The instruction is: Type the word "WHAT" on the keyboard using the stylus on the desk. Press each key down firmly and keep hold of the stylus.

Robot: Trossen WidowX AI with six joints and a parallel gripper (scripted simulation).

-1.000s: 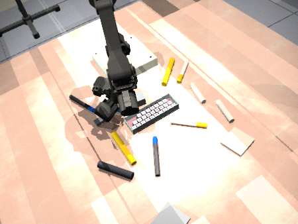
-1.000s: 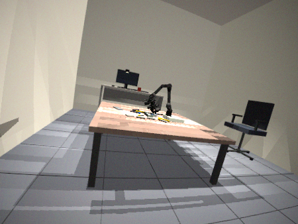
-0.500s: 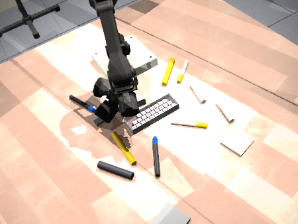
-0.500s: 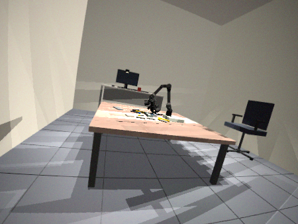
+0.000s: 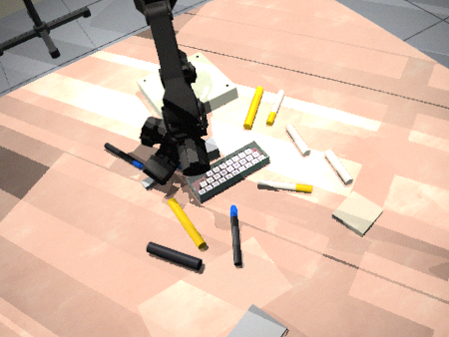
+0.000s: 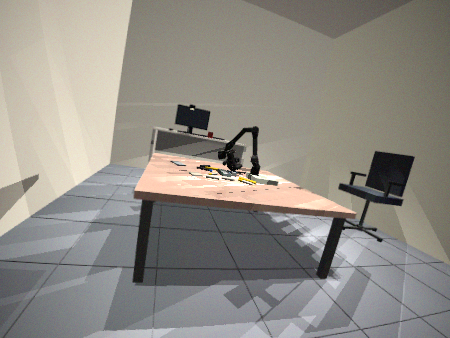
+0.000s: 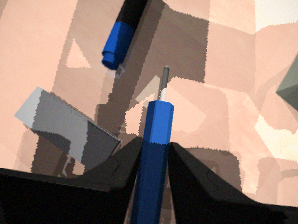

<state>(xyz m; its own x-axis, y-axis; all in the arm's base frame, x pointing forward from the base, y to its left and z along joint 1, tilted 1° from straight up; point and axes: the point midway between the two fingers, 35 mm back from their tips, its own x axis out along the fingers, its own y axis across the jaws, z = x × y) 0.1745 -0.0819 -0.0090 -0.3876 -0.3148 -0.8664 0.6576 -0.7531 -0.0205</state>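
The eraser is 40 mm ahead of my gripper tip and 40 mm to the right of it. From my gripper tip the other things lie so: blue stylus 10 mm behind, 10 mm to the right; then white pad 320 mm ahead, 330 mm to the left.
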